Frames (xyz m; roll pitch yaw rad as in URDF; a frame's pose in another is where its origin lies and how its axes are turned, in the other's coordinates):
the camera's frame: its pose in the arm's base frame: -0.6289 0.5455 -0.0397 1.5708 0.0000 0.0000
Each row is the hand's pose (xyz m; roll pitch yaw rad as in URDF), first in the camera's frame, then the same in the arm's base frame.
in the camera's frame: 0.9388 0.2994 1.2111 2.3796 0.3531 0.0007
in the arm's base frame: 0.3099 -0.6656 0.2597 -2.3330 -0.0007 0.3531
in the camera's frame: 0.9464 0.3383 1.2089 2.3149 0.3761 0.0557
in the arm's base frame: 0.3175 -0.6634 0.2986 -2.4180 -0.0518 0.3766
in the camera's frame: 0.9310 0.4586 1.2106 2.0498 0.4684 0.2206
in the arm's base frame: 0.3021 -0.6651 0.4189 -2.7635 -0.1965 0.4784
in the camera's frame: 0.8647 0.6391 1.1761 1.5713 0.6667 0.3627
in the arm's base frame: 0.2358 -0.6306 0.5994 2.9116 -0.2826 0.6996
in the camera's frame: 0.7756 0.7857 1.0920 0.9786 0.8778 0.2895
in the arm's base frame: 0.1467 -0.5465 0.7460 2.3241 -0.1834 0.8986
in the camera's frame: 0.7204 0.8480 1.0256 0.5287 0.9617 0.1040
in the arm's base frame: 0.0915 -0.4801 0.8083 2.0141 -0.0594 0.9642
